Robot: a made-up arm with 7 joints. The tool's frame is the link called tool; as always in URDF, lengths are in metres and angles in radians. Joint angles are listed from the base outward.
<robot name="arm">
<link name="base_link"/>
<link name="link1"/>
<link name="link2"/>
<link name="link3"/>
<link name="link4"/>
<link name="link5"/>
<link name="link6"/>
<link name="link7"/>
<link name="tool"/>
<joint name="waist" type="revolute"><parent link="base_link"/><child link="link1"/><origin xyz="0.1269 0.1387 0.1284"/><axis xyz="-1 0 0"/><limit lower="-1.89" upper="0.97"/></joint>
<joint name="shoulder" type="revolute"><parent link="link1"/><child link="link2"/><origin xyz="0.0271 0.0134 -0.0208"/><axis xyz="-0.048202 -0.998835 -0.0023"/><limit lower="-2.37" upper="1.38"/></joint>
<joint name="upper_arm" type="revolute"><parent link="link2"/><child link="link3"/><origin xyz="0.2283 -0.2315 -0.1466"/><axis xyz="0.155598 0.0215 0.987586"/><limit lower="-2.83" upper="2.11"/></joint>
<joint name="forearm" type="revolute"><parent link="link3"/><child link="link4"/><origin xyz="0.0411 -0.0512 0.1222"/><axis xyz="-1 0 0"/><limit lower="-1.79" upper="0.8"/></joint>
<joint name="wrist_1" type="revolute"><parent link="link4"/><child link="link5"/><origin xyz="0.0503 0.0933 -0.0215"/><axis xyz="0 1 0"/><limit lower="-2.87" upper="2.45"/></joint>
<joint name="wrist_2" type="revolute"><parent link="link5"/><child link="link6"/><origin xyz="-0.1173 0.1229 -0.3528"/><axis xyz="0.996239 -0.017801 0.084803"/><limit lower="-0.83" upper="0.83"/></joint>
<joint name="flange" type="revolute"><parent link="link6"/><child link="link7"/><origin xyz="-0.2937 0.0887 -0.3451"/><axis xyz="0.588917 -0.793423 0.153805"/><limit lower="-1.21" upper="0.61"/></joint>
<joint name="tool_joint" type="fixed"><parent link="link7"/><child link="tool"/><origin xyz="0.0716 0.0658 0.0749" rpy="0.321 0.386 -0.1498"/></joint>
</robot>
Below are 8 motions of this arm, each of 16 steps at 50 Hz.
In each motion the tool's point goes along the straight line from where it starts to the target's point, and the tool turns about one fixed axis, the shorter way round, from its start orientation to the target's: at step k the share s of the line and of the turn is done. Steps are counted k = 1, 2, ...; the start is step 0. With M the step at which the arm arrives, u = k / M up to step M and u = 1 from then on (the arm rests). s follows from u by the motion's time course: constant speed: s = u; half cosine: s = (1 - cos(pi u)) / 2; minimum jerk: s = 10 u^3 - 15 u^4 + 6 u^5.
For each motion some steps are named. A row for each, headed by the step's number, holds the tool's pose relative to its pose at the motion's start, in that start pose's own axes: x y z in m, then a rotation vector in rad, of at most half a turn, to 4 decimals.
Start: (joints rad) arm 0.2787 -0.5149 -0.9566 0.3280 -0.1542 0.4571 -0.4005
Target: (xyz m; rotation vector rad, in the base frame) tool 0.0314 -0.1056 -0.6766 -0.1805 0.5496 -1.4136
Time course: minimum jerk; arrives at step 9
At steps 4, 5, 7, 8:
4: -0.0159 0.0094 0.0084 0.0367 -0.0078 -0.0220
5: -0.0243 0.0143 0.0128 0.0558 -0.0119 -0.0335
7: -0.0371 0.0219 0.0195 0.0855 -0.0182 -0.0512
8: -0.0397 0.0234 0.0209 0.0915 -0.0195 -0.0548

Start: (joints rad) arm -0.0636 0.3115 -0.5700 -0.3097 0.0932 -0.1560 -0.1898
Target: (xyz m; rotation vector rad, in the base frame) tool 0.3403 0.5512 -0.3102 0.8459 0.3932 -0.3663
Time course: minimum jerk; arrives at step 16
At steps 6, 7, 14, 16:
6: -0.0625 -0.0153 0.0006 0.0309 0.0965 0.0745
7: -0.0872 -0.0213 0.0008 0.0431 0.1347 0.1039
14: -0.2235 -0.0545 0.0022 0.1105 0.3451 0.2663
16: -0.2271 -0.0554 0.0022 0.1123 0.3507 0.2706

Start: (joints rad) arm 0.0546 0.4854 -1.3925 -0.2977 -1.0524 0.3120 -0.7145
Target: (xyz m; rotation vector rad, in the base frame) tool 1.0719 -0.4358 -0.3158 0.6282 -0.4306 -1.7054
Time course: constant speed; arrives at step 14
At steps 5, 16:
5: -0.0660 -0.1392 -0.0626 -0.1230 0.1050 -0.1158
16: -0.1849 -0.3898 -0.1752 -0.3444 0.2940 -0.3243

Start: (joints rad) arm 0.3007 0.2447 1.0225 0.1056 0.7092 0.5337 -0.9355
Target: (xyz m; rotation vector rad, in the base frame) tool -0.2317 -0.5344 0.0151 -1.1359 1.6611 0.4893
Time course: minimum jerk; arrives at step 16
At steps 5, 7, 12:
5: -0.0151 -0.0287 -0.0241 -0.0578 0.0211 0.0390
7: -0.0322 -0.0612 -0.0514 -0.1233 0.0449 0.0833
12: -0.0752 -0.1429 -0.1199 -0.2879 0.1048 0.1944

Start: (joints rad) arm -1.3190 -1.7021 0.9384 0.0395 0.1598 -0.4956 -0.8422
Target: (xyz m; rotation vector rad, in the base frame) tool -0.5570 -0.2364 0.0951 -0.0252 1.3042 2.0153
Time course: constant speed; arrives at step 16
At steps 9, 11, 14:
9: -0.1000 0.1072 0.0503 0.0666 0.1496 0.0197
11: -0.1222 0.1311 0.0615 0.0814 0.1828 0.0241
14: -0.1556 0.1668 0.0782 0.1036 0.2326 0.0307

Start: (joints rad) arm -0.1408 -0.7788 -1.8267 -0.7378 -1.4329 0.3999 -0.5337
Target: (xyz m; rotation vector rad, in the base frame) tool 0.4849 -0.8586 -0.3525 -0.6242 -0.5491 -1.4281
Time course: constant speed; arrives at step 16
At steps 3, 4, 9, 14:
3: 0.0355 -0.0327 0.0095 -0.0499 0.0019 0.0082
4: 0.0473 -0.0436 0.0127 -0.0665 0.0025 0.0109
9: 0.1064 -0.0980 0.0286 -0.1496 0.0057 0.0246
14: 0.1655 -0.1525 0.0445 -0.2327 0.0088 0.0383

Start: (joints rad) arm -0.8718 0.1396 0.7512 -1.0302 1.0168 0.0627 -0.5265
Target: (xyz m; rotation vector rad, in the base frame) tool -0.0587 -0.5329 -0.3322 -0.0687 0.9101 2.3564
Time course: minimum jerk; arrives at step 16
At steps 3, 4, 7, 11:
3: -0.0113 -0.0122 -0.0021 -0.0250 0.0188 0.0116
4: -0.0240 -0.0259 -0.0045 -0.0531 0.0398 0.0246
7: -0.0891 -0.0961 -0.0168 -0.1969 0.1478 0.0914
11: -0.1903 -0.2052 -0.0360 -0.4204 0.3156 0.1952

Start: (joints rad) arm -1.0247 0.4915 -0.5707 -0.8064 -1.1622 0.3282 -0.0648
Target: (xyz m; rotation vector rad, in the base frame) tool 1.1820 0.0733 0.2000 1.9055 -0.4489 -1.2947
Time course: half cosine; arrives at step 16
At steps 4, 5, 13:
4: -0.0147 -0.0360 0.0050 -0.0887 0.0319 -0.0757
5: -0.0223 -0.0546 0.0077 -0.1346 0.0484 -0.1148
13: -0.0919 -0.2248 0.0315 -0.5548 0.1994 -0.4732

